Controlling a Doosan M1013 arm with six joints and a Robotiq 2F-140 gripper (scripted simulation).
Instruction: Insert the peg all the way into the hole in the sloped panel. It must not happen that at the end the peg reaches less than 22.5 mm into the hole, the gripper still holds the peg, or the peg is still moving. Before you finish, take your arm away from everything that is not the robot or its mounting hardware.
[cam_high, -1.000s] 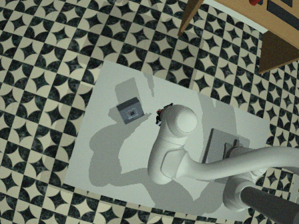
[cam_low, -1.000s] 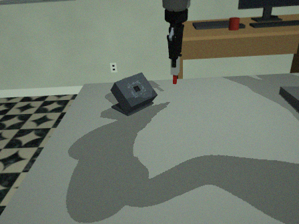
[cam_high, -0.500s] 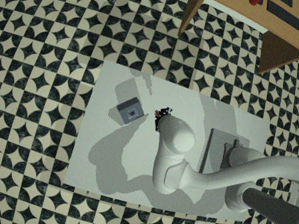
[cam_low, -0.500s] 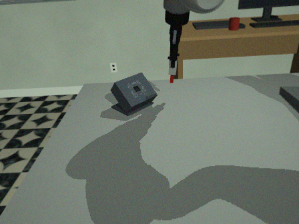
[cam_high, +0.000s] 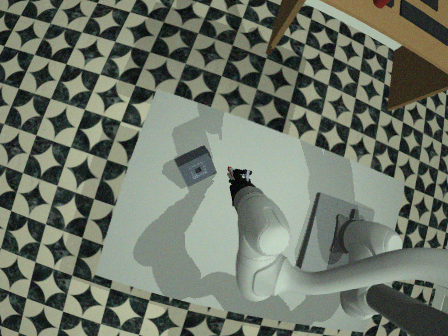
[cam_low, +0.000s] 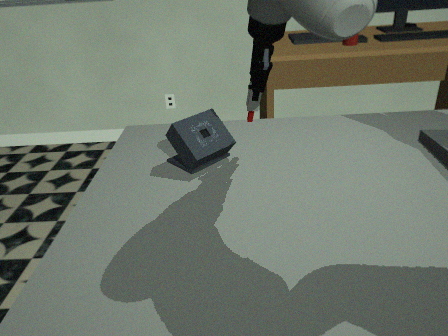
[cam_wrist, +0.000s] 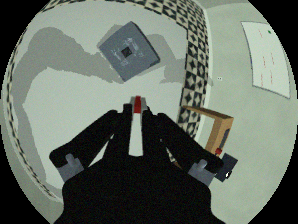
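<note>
Now: hand 10 mm to the left of the red peg and 30 mm above it.
</note>
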